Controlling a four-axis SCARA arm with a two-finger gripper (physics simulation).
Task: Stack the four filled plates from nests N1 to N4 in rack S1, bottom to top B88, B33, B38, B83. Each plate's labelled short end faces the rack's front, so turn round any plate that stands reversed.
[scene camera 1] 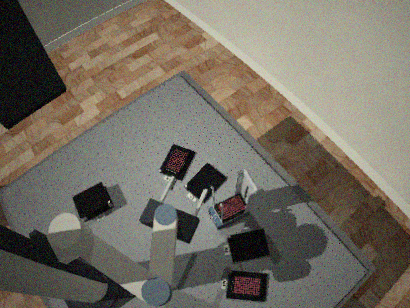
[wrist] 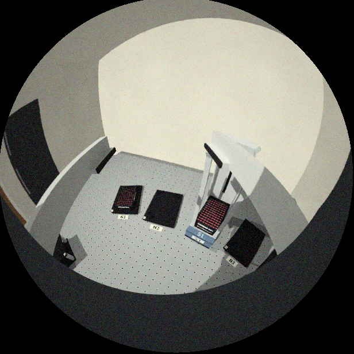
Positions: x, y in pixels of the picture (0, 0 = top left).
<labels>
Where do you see a nest N3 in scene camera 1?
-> At 248, 245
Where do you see a nest N3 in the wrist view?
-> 246, 240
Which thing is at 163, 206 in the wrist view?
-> A nest N2.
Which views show my gripper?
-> Scene camera 1 and the wrist view: all of them.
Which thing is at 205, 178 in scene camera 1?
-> A nest N2.
</labels>
